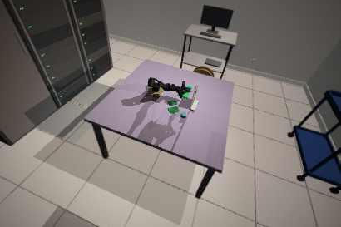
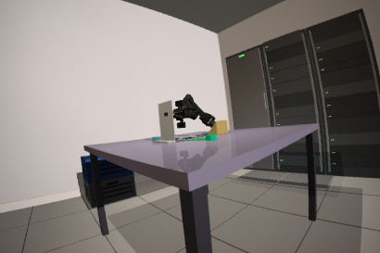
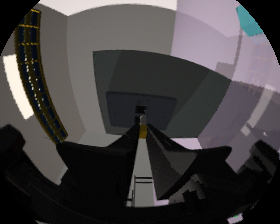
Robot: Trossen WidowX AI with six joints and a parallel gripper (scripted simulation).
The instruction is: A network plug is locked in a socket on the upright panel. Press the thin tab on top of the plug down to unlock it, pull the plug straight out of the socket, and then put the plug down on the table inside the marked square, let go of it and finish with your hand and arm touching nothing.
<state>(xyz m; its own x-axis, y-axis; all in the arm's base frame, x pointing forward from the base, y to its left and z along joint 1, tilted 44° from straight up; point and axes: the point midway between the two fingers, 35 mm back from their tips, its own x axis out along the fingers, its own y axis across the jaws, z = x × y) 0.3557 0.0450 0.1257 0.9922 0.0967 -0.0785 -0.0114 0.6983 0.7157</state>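
My gripper tip is 170 mm above the green marked square, 140 mm to the right of it and 80 mm past it. Also, from my gripper tip: white plug (right at my gripper tip); grey panel (60 mm below, 60 mm ahead); cyan block (210 mm to the right, 160 mm below, 10 mm behind).
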